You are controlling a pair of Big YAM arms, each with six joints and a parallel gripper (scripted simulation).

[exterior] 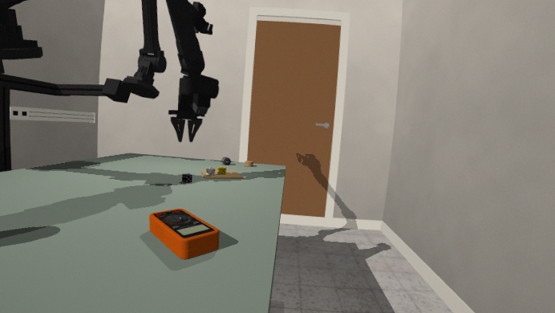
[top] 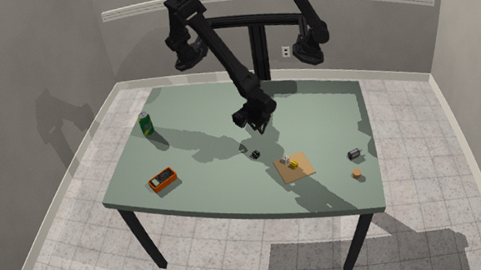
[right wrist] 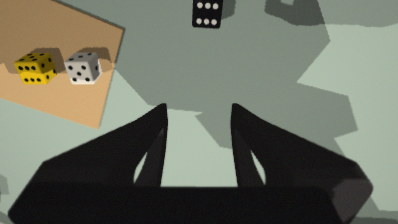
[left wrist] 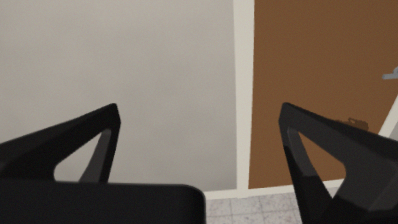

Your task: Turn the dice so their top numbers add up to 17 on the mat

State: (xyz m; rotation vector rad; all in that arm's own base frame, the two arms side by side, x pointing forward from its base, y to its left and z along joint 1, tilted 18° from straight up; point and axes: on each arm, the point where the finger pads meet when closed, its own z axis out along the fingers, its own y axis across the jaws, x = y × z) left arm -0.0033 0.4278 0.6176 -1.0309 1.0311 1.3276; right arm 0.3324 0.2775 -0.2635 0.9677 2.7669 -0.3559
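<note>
Now: right hand 20 mm short of the black die, 20 mm to the left of it and 120 mm above it. Round my right hand: yellow die (90 mm ahead, 150 mm to the left, 120 mm below); then tan mat (90 mm ahead, 150 mm to the left, 130 mm below); then white die (60 mm ahead, 110 mm to the left, 120 mm below).
</note>
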